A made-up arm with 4 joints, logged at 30 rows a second.
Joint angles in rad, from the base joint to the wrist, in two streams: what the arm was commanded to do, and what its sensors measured. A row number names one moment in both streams.
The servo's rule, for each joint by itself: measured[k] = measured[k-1] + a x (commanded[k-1-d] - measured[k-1]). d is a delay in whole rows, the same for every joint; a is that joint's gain. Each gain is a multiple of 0.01, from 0.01 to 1. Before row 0 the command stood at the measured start. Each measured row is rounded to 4 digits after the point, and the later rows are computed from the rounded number. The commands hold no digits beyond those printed.
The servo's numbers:
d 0
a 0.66 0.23 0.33 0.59
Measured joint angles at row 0: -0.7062 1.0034 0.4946 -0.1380
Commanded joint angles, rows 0 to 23: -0.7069 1.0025 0.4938 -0.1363; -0.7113 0.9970 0.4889 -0.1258; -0.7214 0.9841 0.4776 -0.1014; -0.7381 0.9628 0.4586 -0.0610; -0.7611 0.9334 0.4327 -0.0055; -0.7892 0.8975 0.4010 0.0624; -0.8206 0.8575 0.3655 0.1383; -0.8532 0.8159 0.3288 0.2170; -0.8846 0.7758 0.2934 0.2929; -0.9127 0.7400 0.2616 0.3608; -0.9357 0.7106 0.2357 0.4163; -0.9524 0.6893 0.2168 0.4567; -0.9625 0.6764 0.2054 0.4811; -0.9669 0.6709 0.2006 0.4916; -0.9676 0.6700 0.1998 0.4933; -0.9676 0.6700 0.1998 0.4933; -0.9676 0.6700 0.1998 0.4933; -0.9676 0.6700 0.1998 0.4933; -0.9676 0.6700 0.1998 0.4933; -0.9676 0.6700 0.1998 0.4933; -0.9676 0.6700 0.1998 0.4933; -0.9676 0.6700 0.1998 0.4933; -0.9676 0.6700 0.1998 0.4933; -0.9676 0.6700 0.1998 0.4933
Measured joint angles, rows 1 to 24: -0.7067 1.0032 0.4943 -0.1370; -0.7097 1.0018 0.4925 -0.1304; -0.7174 0.9977 0.4876 -0.1133; -0.7311 0.9897 0.4780 -0.0824; -0.7509 0.9768 0.4631 -0.0370; -0.7762 0.9586 0.4426 0.0216; -0.8055 0.9353 0.4172 0.0905; -0.8370 0.9078 0.3880 0.1651; -0.8684 0.8774 0.3568 0.2405; -0.8976 0.8458 0.3254 0.3115; -0.9227 0.8147 0.2958 0.3733; -0.9423 0.7859 0.2697 0.4225; -0.9556 0.7607 0.2485 0.4571; -0.9631 0.7400 0.2327 0.4775; -0.9661 0.7239 0.2218 0.4868; -0.9671 0.7115 0.2145 0.4906; -0.9674 0.7020 0.2096 0.4922; -0.9675 0.6946 0.2064 0.4928; -0.9676 0.6889 0.2042 0.4931; -0.9676 0.6846 0.2027 0.4932; -0.9676 0.6812 0.2017 0.4933; -0.9676 0.6786 0.2011 0.4933; -0.9676 0.6766 0.2007 0.4933; -0.9676 0.6751 0.2004 0.4933
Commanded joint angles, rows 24 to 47: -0.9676 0.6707 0.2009 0.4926; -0.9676 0.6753 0.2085 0.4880; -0.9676 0.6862 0.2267 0.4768; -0.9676 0.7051 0.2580 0.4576; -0.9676 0.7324 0.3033 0.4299; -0.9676 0.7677 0.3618 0.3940; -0.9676 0.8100 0.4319 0.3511; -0.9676 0.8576 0.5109 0.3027; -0.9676 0.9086 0.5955 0.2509; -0.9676 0.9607 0.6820 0.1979; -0.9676 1.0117 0.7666 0.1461; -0.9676 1.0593 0.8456 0.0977; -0.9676 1.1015 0.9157 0.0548; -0.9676 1.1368 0.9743 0.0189; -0.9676 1.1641 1.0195 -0.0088; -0.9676 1.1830 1.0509 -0.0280; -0.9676 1.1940 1.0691 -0.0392; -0.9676 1.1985 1.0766 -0.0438; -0.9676 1.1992 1.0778 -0.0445; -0.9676 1.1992 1.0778 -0.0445; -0.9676 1.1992 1.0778 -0.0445; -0.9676 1.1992 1.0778 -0.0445; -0.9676 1.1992 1.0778 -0.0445; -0.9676 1.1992 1.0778 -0.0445
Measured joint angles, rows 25 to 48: -0.9676 0.6741 0.2006 0.4929; -0.9676 0.6744 0.2032 0.4900; -0.9676 0.6771 0.2110 0.4822; -0.9676 0.6835 0.2265 0.4677; -0.9676 0.6947 0.2518 0.4454; -0.9676 0.7115 0.2881 0.4151; -0.9676 0.7342 0.3356 0.3773; -0.9676 0.7626 0.3934 0.3333; -0.9676 0.7962 0.4601 0.2847; -0.9676 0.8340 0.5333 0.2335; -0.9676 0.8749 0.6103 0.1819; -0.9676 0.9173 0.6879 0.1322; -0.9676 0.9597 0.7631 0.0865; -0.9676 1.0004 0.8328 0.0466; -0.9676 1.0381 0.8944 0.0139; -0.9676 1.0714 0.9460 -0.0108; -0.9676 1.0996 0.9866 -0.0276; -0.9676 1.1223 1.0163 -0.0372; -0.9676 1.1400 1.0366 -0.0415; -0.9676 1.1536 1.0502 -0.0433; -0.9676 1.1641 1.0593 -0.0440; -0.9676 1.1722 1.0654 -0.0443; -0.9676 1.1784 1.0695 -0.0444; -0.9676 1.1832 1.0722 -0.0445
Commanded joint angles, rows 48 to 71: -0.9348 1.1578 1.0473 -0.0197; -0.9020 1.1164 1.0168 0.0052; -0.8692 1.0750 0.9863 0.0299; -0.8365 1.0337 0.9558 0.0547; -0.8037 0.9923 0.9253 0.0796; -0.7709 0.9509 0.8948 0.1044; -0.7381 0.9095 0.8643 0.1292; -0.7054 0.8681 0.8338 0.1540; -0.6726 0.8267 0.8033 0.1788; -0.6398 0.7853 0.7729 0.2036; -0.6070 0.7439 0.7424 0.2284; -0.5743 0.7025 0.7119 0.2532; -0.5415 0.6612 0.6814 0.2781; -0.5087 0.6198 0.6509 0.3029; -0.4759 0.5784 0.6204 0.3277; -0.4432 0.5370 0.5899 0.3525; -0.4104 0.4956 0.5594 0.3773; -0.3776 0.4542 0.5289 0.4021; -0.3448 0.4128 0.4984 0.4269; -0.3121 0.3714 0.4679 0.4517; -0.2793 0.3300 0.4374 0.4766; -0.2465 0.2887 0.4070 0.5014; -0.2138 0.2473 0.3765 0.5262; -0.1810 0.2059 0.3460 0.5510
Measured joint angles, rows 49 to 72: -0.9460 1.1774 1.0640 -0.0299; -0.9170 1.1634 1.0484 -0.0092; -0.8855 1.1431 1.0279 0.0139; -0.8532 1.1179 1.0041 0.0380; -0.8205 1.0890 0.9781 0.0625; -0.7878 1.0572 0.9506 0.0872; -0.7550 1.0232 0.9221 0.1120; -0.7223 0.9875 0.8930 0.1368; -0.6895 0.9505 0.8634 0.1616; -0.6567 0.9125 0.8335 0.1864; -0.6239 0.8737 0.8034 0.2112; -0.5912 0.8343 0.7732 0.2360; -0.5584 0.7945 0.7429 0.2608; -0.5256 0.7543 0.7125 0.2856; -0.4928 0.7138 0.6821 0.3104; -0.4601 0.6731 0.6517 0.3352; -0.4273 0.6323 0.6212 0.3600; -0.3945 0.5913 0.5907 0.3848; -0.3617 0.5502 0.5602 0.4096; -0.3290 0.5091 0.5297 0.4344; -0.2962 0.4679 0.4992 0.4593; -0.2634 0.4267 0.4688 0.4841; -0.2307 0.3854 0.4383 0.5089; -0.1979 0.3441 0.4078 0.5337
